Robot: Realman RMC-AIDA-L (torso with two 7-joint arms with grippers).
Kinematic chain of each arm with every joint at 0, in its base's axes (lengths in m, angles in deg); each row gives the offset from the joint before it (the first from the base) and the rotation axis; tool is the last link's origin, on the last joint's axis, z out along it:
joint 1: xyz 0 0 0.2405 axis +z
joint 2: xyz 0 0 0 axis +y
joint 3: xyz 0 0 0.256 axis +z
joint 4: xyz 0 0 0 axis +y
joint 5: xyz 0 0 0.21 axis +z
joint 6: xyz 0 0 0 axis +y
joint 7: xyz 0 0 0.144 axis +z
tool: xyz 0 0 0
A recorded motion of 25 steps. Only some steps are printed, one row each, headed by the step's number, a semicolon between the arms.
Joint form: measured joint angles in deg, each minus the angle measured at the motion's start. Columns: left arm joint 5, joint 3, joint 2, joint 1, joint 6, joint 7, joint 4; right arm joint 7, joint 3, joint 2, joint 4, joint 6, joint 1, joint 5.
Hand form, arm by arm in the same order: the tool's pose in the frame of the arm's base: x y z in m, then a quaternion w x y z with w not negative. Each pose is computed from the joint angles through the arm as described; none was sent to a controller.
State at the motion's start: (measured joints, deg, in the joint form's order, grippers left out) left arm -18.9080 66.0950 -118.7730 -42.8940 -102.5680 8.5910 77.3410; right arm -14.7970 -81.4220 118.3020 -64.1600 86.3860 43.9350 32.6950
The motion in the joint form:
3: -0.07 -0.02 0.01 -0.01 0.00 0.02 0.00; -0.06 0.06 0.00 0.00 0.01 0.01 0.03
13: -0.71 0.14 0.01 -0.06 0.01 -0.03 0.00; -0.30 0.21 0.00 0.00 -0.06 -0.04 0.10
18: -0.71 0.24 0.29 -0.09 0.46 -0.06 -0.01; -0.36 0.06 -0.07 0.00 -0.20 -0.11 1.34
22: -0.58 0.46 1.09 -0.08 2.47 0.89 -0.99; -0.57 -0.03 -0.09 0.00 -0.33 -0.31 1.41
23: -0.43 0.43 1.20 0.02 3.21 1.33 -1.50; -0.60 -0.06 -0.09 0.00 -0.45 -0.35 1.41
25: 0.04 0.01 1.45 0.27 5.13 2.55 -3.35; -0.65 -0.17 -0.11 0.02 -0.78 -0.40 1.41
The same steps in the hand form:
3: -0.1759 0.3699 0.0511 0.24385 -0.77780 -0.54870 0.18569; 0.1658 0.3743 -0.0263 0.16684 -0.85746 0.45352 -0.17677
13: -0.1741 0.3698 0.0498 0.23997 -0.78037 -0.54764 0.18310; 0.1659 0.3745 -0.0260 0.16661 -0.85812 0.45289 -0.17539
18: -0.1742 0.3715 0.0515 0.24480 -0.78045 -0.54595 0.18141; 0.1639 0.3737 -0.0273 0.15999 -0.86023 0.45386 -0.16860
22: -0.1781 0.3773 0.0547 0.25676 -0.78289 -0.53757 0.17936; 0.1650 0.3733 -0.0275 0.15972 -0.86063 0.45319 -0.16858
23: -0.1806 0.3786 0.0548 0.25933 -0.78321 -0.53588 0.17931; 0.1651 0.3735 -0.0276 0.16027 -0.86078 0.45289 -0.16813
25: -0.1891 0.3817 0.0544 0.26368 -0.78206 -0.53514 0.18023; 0.1653 0.3740 -0.0278 0.16193 -0.86122 0.45184 -0.16708

